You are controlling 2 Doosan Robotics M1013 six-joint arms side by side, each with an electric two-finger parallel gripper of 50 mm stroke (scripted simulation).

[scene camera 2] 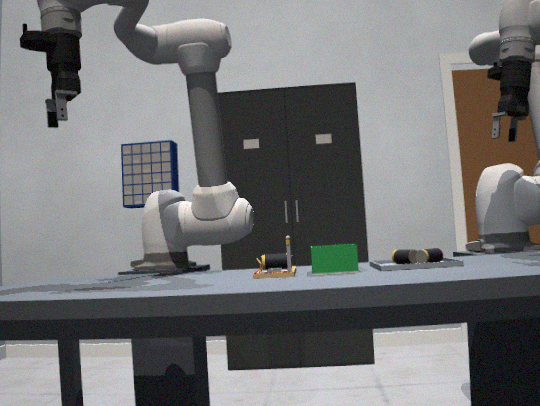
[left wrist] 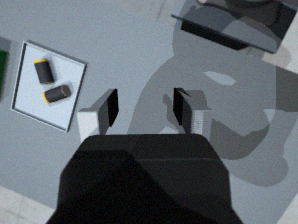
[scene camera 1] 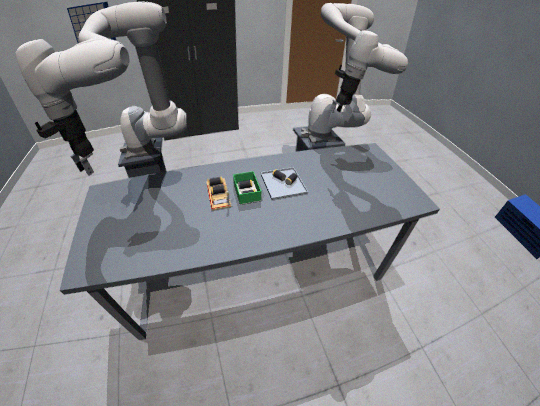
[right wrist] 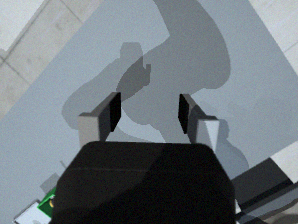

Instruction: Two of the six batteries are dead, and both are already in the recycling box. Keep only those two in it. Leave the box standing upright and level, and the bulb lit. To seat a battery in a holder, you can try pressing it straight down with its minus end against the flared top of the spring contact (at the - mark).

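Observation:
My left gripper: visible, left wrist view too. My right gripper: visible, also in scene camera 1 and the right wrist view. Green recycling box: visible.

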